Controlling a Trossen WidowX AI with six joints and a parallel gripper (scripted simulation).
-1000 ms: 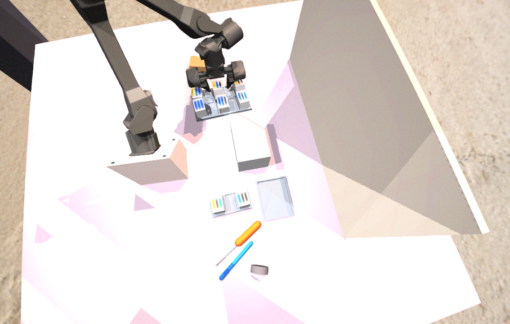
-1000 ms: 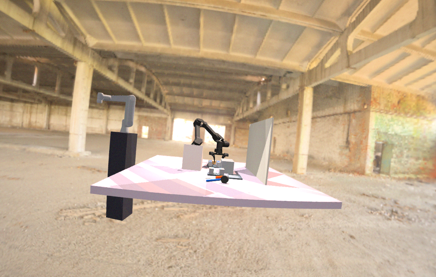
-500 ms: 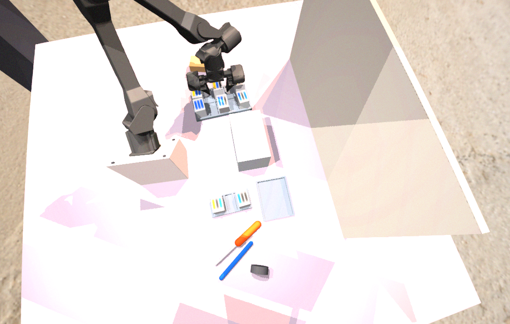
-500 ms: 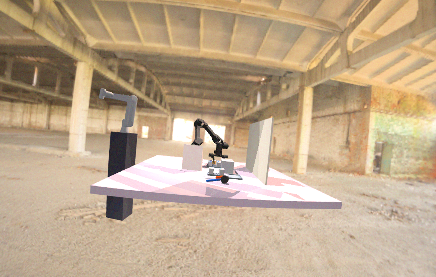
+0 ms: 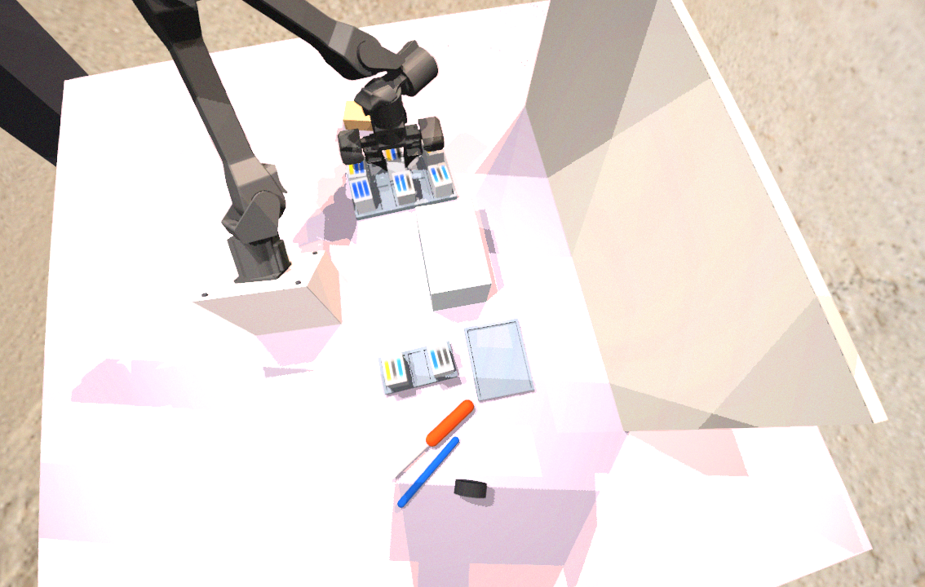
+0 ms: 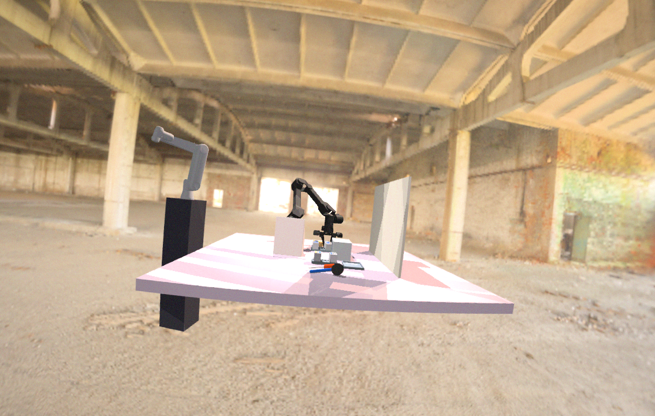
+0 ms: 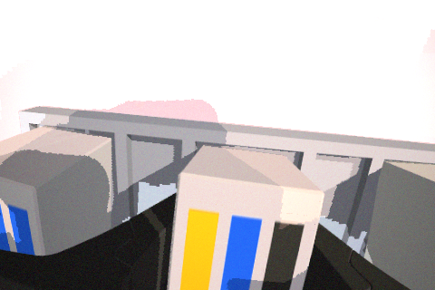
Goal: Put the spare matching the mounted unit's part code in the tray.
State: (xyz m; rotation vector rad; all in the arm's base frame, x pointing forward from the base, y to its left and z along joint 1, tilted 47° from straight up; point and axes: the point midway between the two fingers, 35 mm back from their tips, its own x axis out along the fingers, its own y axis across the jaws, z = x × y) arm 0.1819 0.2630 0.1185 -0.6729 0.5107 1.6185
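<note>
My gripper tip is now 16 cm short of the clear tray, 40 cm to the left of it and 1 cm above it. The rest, counted from my gripper tip: mounted unit: 9 cm ahead, 21 cm to the right, 3 cm above; then holder: 2 cm ahead, 40 cm to the right, 1 cm below; then tan block: 7 cm behind, 14 cm to the left.
</note>
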